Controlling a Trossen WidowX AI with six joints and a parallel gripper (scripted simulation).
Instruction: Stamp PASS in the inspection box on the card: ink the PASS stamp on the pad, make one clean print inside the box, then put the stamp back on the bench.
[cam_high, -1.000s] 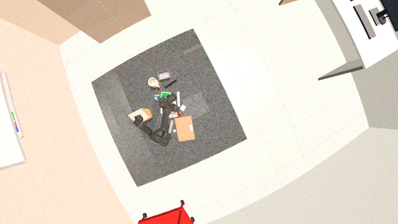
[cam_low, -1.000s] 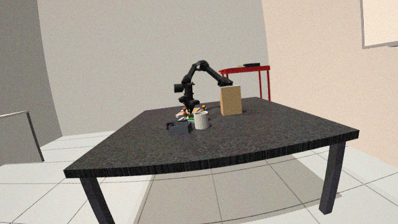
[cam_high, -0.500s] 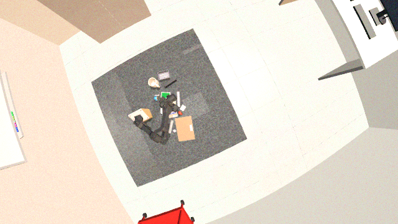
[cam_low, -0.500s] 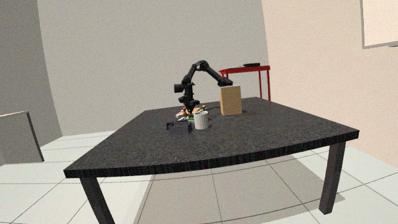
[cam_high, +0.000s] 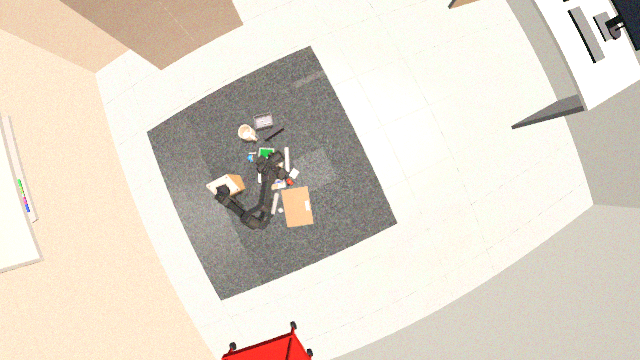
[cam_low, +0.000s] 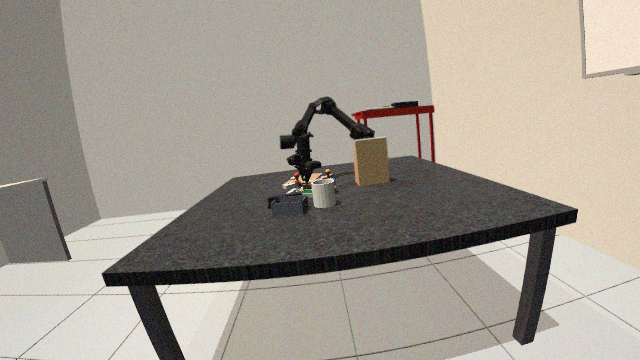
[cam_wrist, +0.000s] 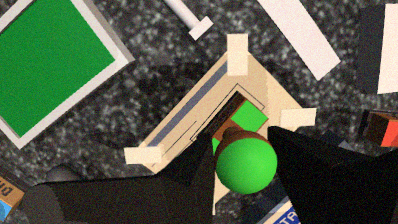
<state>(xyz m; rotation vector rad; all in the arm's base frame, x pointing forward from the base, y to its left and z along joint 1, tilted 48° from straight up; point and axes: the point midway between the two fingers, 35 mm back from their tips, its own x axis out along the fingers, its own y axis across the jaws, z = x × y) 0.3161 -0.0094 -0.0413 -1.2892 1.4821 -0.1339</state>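
Right now my gripper tip is 1 cm past the cream inspection card and 4 cm above it. Also, from my gripper tip: blue-knobbed date stamp 13 cm behind, 11 cm to the left, 2 cm below; then red-knobbed stamp 6 cm ahead, 10 cm to the right, 2 cm below; then green ink pad 3 cm behind, 11 cm to the left, 3 cm below.
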